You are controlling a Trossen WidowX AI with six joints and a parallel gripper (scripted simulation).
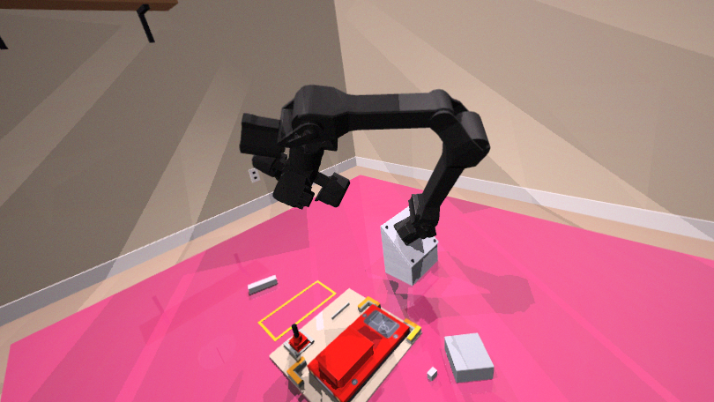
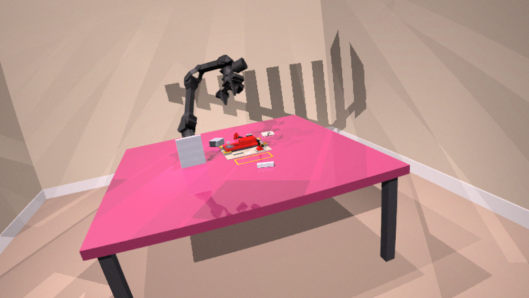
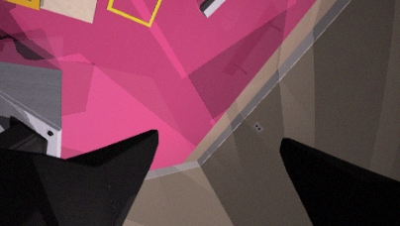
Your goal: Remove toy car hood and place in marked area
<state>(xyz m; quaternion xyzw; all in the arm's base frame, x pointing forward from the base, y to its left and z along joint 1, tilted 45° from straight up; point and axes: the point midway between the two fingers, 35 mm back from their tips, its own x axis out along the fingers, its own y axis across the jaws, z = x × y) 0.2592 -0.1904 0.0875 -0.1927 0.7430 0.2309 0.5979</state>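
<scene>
Right now the hood is 8 cm ahead of my gripper tip, 20 cm to the left of it and 27 cm below it. From my gripper tip the other things lie so: small cube (2 cm behind, 33 cm to the left, 30 cm below); then white bar (10 cm ahead, 17 cm to the right, 30 cm below).
</scene>
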